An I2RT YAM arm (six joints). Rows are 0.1 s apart.
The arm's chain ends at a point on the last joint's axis. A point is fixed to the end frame.
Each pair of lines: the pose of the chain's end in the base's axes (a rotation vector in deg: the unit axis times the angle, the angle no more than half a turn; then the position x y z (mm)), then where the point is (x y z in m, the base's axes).
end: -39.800 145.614 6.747 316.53 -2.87 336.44
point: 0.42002 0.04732 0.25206
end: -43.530 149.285 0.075 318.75 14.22 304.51
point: 0.41724 0.05610 0.21020
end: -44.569 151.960 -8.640 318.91 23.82 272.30
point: 0.41600 0.05234 0.17176
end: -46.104 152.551 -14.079 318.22 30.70 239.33
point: 0.41484 0.05210 0.13659
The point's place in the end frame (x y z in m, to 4 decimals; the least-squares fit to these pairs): -0.0588 -0.0041 0.1299
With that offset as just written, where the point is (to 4 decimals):
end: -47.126 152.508 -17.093 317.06 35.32 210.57
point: 0.4137 0.0531 0.1072
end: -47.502 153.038 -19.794 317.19 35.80 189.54
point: 0.4134 0.0495 0.0851
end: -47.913 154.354 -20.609 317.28 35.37 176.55
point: 0.4112 0.0471 0.0698
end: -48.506 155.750 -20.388 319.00 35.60 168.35
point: 0.4101 0.0469 0.0592
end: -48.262 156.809 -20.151 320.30 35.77 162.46
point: 0.4098 0.0464 0.0519
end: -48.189 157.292 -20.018 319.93 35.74 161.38
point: 0.4086 0.0461 0.0501
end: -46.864 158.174 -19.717 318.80 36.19 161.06
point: 0.4069 0.0455 0.0493
